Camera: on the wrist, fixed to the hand. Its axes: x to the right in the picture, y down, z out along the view.
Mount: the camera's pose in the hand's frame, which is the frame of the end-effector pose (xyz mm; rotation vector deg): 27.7 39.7 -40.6 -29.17 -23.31 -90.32
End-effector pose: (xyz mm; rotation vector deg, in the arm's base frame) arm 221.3 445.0 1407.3 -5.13 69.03 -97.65
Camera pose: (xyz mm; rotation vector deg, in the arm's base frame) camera 211.9 451.5 1345.2 104.77 -63.53 119.13
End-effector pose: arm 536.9 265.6 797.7 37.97 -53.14 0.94
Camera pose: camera 572.3 311.9 822.1 43.94 -30.29 -99.77
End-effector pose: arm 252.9 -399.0 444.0 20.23 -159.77 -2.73
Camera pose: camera 231.4 -367.1 494.1 -125.97 101.67 64.10
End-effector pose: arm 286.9 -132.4 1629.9 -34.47 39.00 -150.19
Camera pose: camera 253.3 -162.0 1585.4 70.56 -25.47 88.28
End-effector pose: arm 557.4 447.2 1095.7 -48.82 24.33 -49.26
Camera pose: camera 567.5 420.0 1039.6 -104.66 -32.15 -113.36
